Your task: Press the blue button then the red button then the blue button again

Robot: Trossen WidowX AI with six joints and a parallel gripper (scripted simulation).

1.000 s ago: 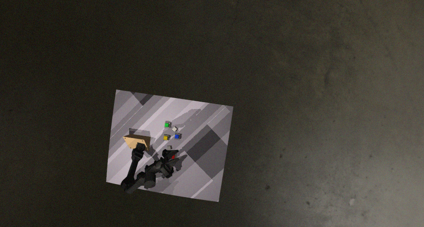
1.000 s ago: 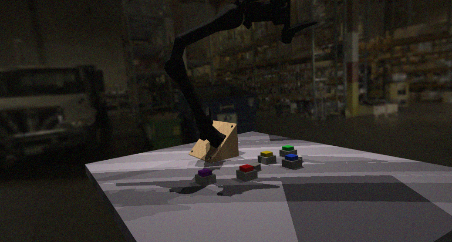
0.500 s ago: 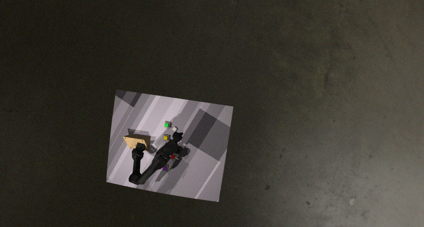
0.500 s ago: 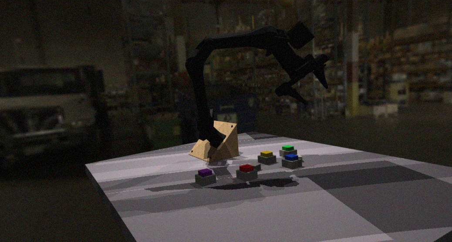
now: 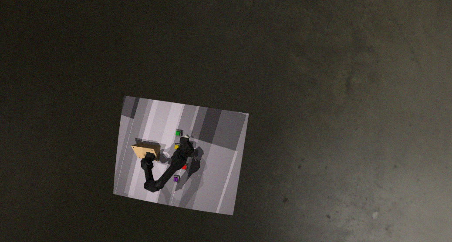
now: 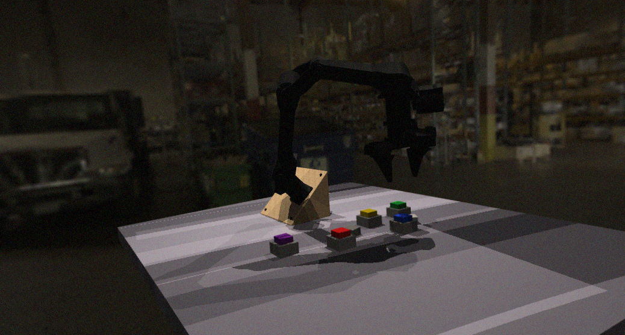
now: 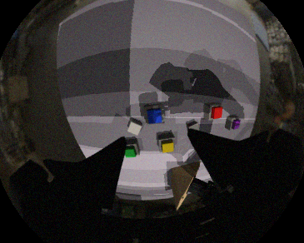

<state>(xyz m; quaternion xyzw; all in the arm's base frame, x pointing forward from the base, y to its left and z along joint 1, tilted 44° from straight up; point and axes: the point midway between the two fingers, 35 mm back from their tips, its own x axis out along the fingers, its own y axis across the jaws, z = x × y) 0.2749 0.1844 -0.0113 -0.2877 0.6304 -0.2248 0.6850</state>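
My gripper tip is now 10 cm above the blue button. Also, from my gripper tip: yellow button (10 cm below, 10 cm behind, 4 cm to the right); then green button (11 cm behind, 10 cm below, 8 cm to the left); then white block (12 cm below, 5 cm to the left, 4 cm behind).
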